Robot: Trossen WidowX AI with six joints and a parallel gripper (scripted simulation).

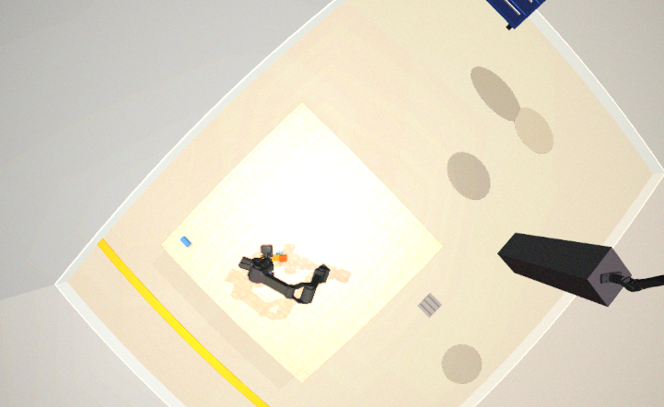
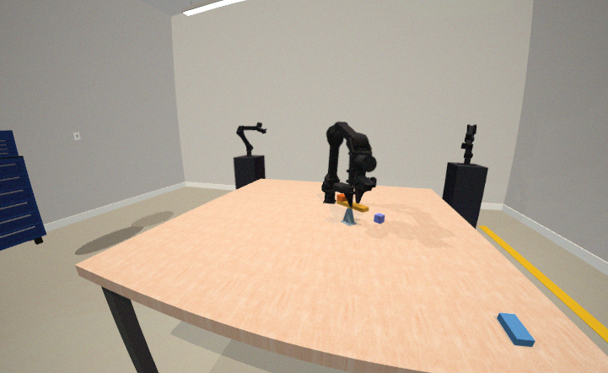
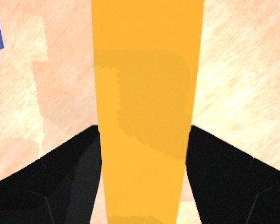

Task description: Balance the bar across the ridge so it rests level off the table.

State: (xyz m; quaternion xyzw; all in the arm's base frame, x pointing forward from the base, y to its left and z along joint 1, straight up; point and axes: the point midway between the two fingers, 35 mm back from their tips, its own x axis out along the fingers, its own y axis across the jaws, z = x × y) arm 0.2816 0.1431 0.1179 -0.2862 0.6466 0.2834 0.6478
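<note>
The yellow bar lies 3 cm to the right of my gripper tip, 3 cm behind it and 1 cm above it. From my gripper tip the other things lie so: flat blue block: 46 cm ahead, 36 cm to the left, 8 cm below; then small purple cube: 11 cm to the left, 7 cm below, 6 cm behind.
</note>
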